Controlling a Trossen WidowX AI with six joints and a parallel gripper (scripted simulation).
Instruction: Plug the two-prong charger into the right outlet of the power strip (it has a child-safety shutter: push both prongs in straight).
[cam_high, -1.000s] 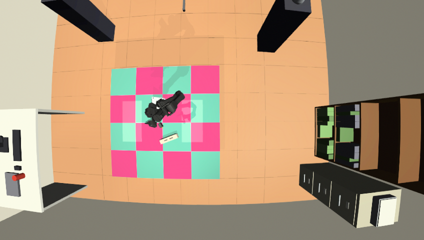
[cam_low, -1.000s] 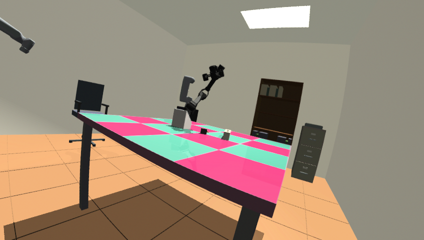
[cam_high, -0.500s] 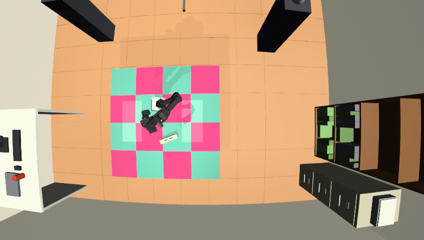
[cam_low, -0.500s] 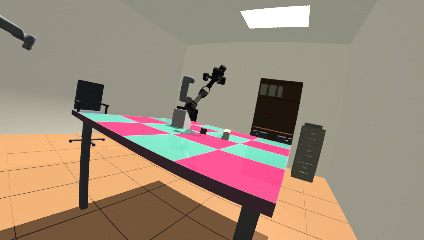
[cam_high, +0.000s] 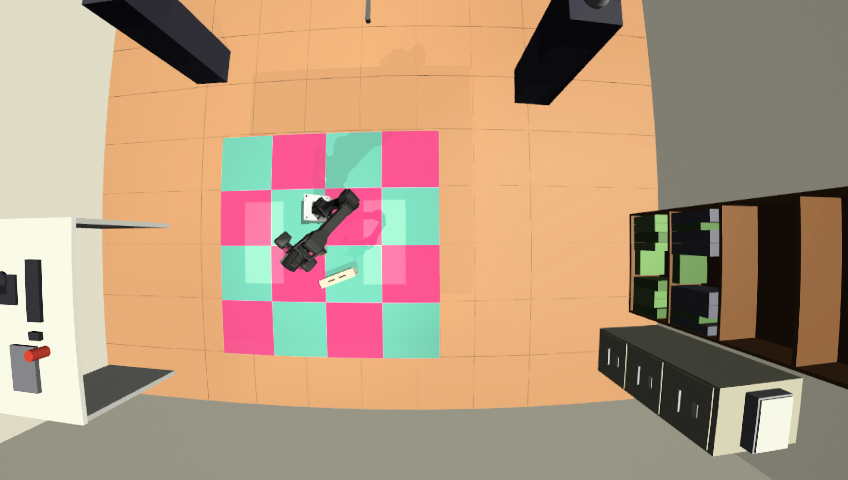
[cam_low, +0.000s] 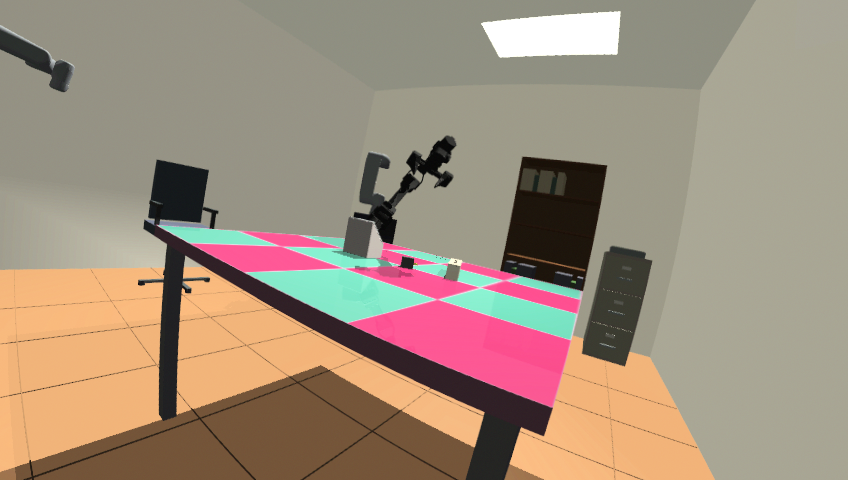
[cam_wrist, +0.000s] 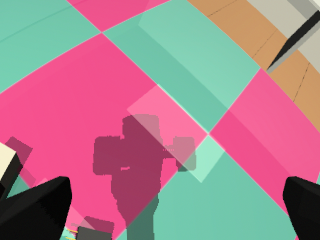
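Right now my gripper tip is 20 mm to the right of the black two-prong charger and 310 mm above it.
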